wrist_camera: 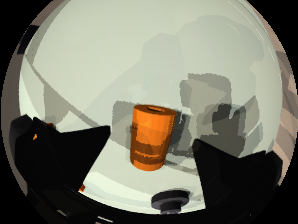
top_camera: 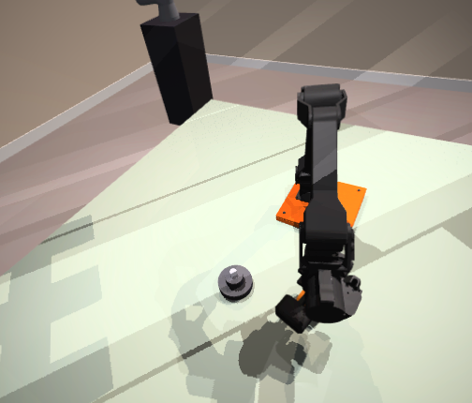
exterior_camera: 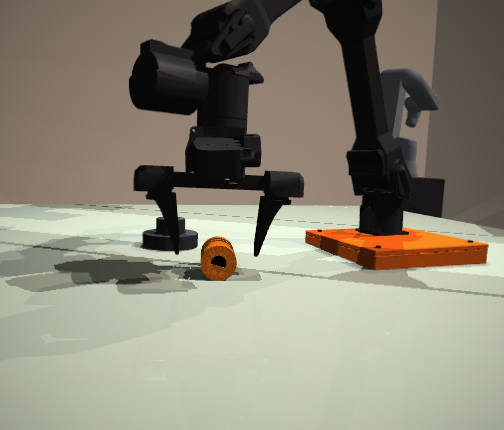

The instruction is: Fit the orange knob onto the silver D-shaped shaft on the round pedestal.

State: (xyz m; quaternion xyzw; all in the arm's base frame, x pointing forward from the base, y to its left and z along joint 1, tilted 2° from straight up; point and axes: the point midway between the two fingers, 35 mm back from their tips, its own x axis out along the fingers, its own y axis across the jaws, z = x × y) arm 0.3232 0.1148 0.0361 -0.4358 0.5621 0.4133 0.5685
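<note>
My gripper tip is now 10 mm past the orange knob and 10 mm to the left of it. From my gripper tip the other things lie so: round pedestal (20 mm ahead, 180 mm to the right, 10 mm above).
</note>
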